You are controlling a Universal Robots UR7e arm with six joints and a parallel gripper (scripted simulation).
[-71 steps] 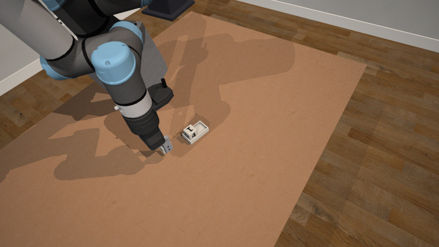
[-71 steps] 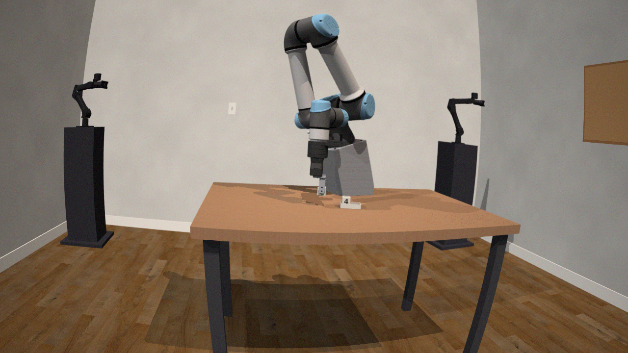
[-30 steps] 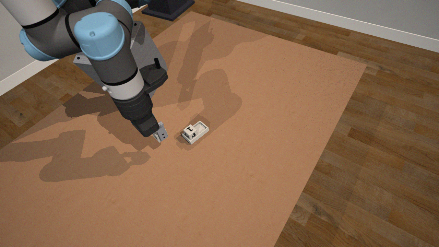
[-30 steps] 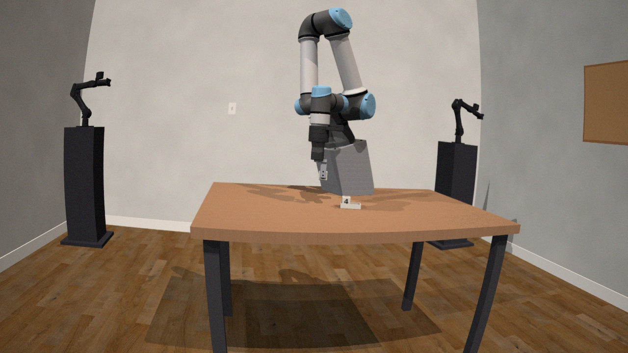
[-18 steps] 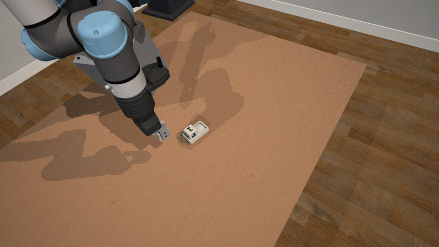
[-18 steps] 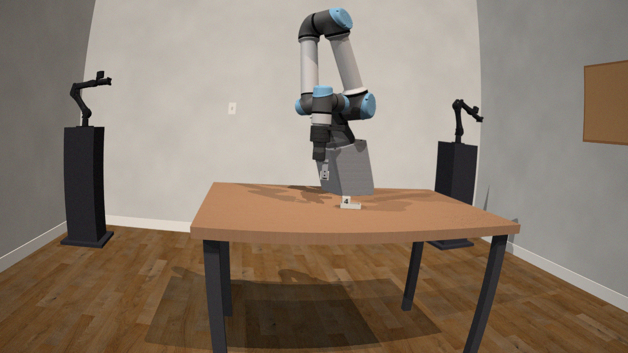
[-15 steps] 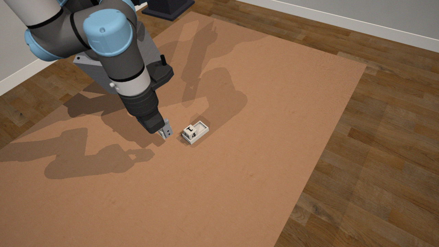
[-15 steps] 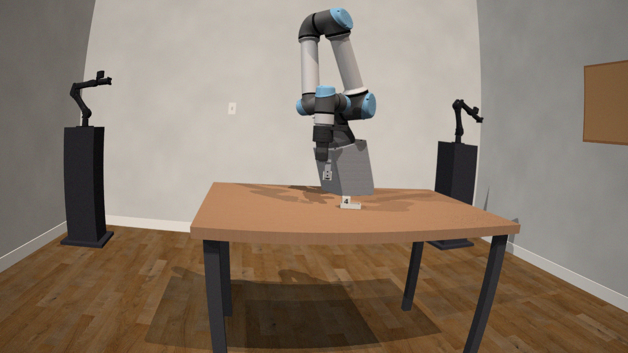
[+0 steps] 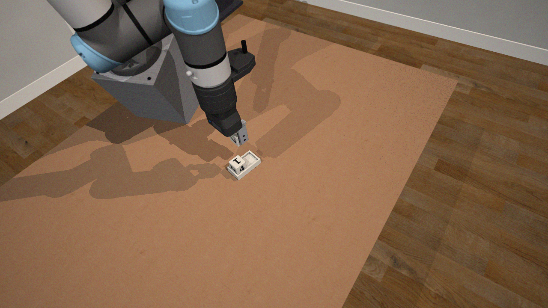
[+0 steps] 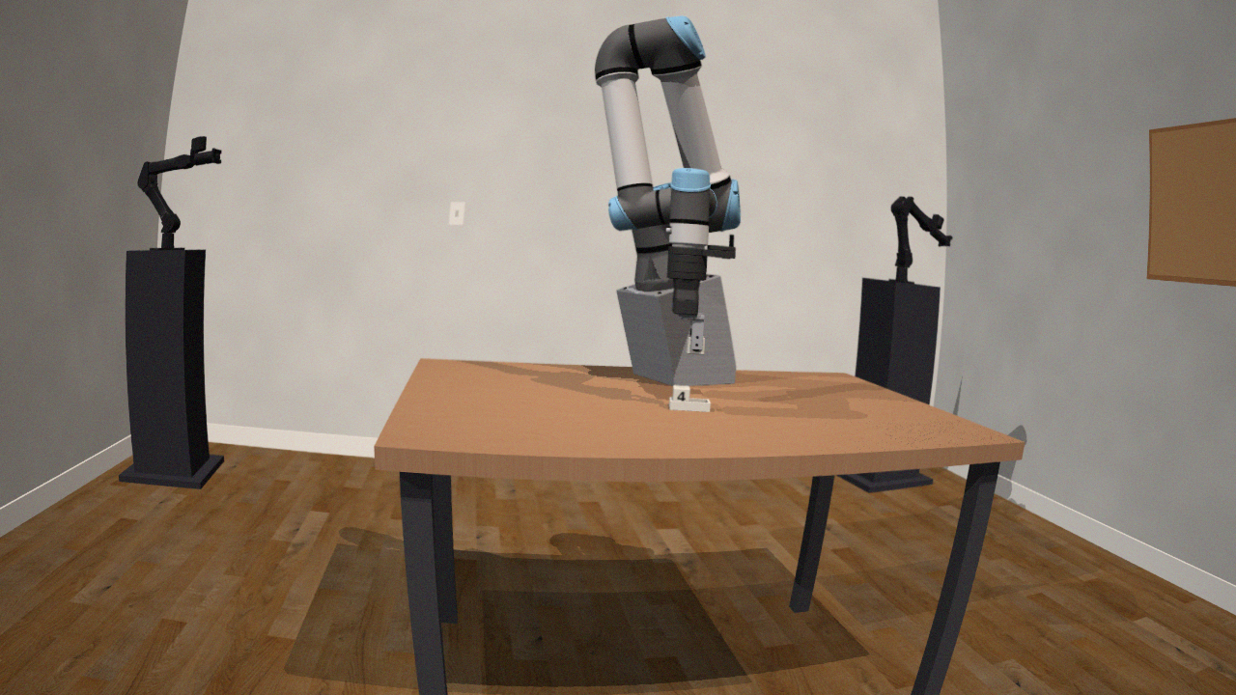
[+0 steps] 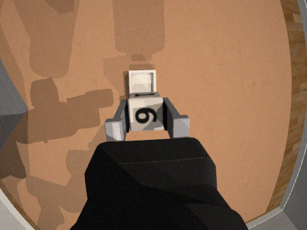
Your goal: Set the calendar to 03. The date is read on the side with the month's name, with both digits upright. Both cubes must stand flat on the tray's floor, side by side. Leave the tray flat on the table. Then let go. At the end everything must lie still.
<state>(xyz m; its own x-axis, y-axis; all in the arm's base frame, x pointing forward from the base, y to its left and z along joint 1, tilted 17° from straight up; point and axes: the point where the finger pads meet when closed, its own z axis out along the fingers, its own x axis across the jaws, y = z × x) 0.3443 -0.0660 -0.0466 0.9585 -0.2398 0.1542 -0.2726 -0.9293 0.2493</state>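
Now: the white tray 13 cm below my hand.
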